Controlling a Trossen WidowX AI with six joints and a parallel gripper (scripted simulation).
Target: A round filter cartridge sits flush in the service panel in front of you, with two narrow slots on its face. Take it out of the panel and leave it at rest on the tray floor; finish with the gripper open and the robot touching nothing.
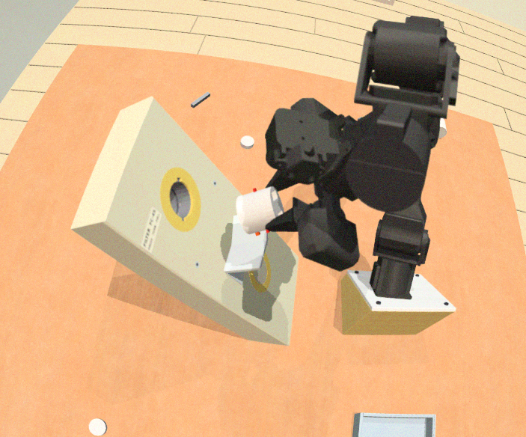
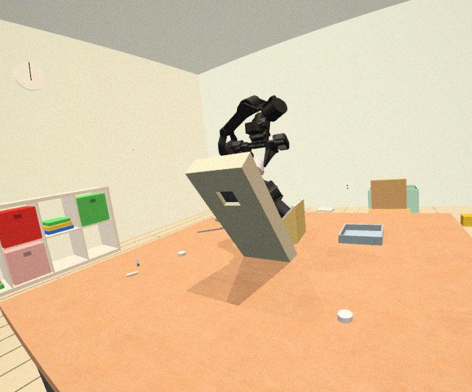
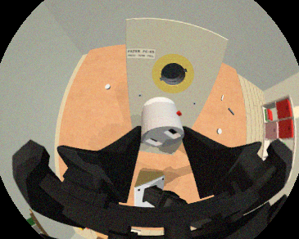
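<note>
The grey-blue tray lies 300 mm behind my gripper tip, 260 mm to the left of it and 310 mm below it. Also, from my gripper tip: round white filter cartridge: right at my gripper tip; grey bar: 180 mm ahead, 470 mm to the right, 310 mm below.
</note>
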